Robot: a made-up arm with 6 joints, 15 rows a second.
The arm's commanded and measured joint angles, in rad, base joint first. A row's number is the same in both.
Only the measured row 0 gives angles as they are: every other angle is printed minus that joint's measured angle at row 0.
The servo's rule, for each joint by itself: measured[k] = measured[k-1] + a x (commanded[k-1-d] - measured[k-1]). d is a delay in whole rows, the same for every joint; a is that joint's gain. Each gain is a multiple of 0.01, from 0.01 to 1. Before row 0 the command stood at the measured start. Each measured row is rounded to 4 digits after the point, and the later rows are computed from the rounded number. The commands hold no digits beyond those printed.
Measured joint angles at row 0:
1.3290, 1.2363, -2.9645, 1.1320, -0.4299, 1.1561
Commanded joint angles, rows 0 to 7:
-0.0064, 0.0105, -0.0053, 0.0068, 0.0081, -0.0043
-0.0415, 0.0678, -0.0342, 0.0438, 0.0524, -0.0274
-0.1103, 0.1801, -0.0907, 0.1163, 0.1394, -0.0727
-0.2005, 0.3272, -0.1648, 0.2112, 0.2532, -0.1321
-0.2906, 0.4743, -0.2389, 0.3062, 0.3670, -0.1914
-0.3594, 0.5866, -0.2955, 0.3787, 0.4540, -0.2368
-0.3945, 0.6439, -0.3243, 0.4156, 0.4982, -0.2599
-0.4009, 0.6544, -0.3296, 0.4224, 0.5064, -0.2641
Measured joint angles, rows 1 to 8:
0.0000, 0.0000, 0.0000, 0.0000, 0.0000, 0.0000
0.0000, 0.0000, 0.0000, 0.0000, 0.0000, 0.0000
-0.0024, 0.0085, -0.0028, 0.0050, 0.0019, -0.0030
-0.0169, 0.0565, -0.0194, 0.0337, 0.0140, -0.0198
-0.0515, 0.1566, -0.0572, 0.0948, 0.0441, -0.0563
-0.1066, 0.2948, -0.1142, 0.1809, 0.0943, -0.1086
-0.1747, 0.4402, -0.1803, 0.2736, 0.1597, -0.1657
-0.2430, 0.5588, -0.2414, 0.3514, 0.2303, -0.2148
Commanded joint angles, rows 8 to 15:
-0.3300, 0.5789, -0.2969, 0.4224, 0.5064, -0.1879
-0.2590, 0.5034, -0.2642, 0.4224, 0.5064, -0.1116
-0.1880, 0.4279, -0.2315, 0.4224, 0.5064, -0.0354
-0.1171, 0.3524, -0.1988, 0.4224, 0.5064, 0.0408
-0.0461, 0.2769, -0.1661, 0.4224, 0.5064, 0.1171
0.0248, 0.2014, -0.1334, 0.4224, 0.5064, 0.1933
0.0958, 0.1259, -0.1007, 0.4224, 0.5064, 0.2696
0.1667, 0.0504, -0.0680, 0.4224, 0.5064, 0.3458
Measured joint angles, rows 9 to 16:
-0.2991, 0.6277, -0.2853, 0.3989, 0.2946, -0.2459
-0.3368, 0.6493, -0.3088, 0.4163, 0.3454, -0.2585
-0.3343, 0.5923, -0.3025, 0.4208, 0.3840, -0.2098
-0.3064, 0.5203, -0.2822, 0.4220, 0.4134, -0.1420
-0.2626, 0.4455, -0.2553, 0.4223, 0.4357, -0.0684
-0.2088, 0.3701, -0.2254, 0.4224, 0.4527, 0.0069
-0.1486, 0.2946, -0.1940, 0.4224, 0.4656, 0.0829
-0.0844, 0.2191, -0.1619, 0.4224, 0.4754, 0.1591

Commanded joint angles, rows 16 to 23:
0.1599, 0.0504, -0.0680, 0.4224, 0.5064, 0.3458
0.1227, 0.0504, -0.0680, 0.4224, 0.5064, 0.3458
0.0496, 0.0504, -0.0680, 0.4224, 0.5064, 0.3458
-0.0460, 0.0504, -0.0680, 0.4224, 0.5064, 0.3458
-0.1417, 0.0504, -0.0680, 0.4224, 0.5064, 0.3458
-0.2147, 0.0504, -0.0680, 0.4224, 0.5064, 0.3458
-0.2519, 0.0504, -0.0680, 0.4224, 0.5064, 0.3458
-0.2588, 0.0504, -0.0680, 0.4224, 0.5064, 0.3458
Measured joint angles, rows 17 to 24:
-0.0177, 0.1436, -0.1295, 0.4224, 0.4828, 0.2353
0.0505, 0.0681, -0.0969, 0.4224, 0.4885, 0.3115
0.0910, 0.0538, -0.0816, 0.4224, 0.4928, 0.3352
0.1027, 0.0510, -0.0744, 0.4224, 0.4961, 0.3425
0.0831, 0.0505, -0.0710, 0.4224, 0.4986, 0.3448
0.0353, 0.0504, -0.0694, 0.4224, 0.5005, 0.3455
-0.0302, 0.0504, -0.0687, 0.4224, 0.5019, 0.3457
-0.0985, 0.0504, -0.0683, 0.4224, 0.5030, 0.3458

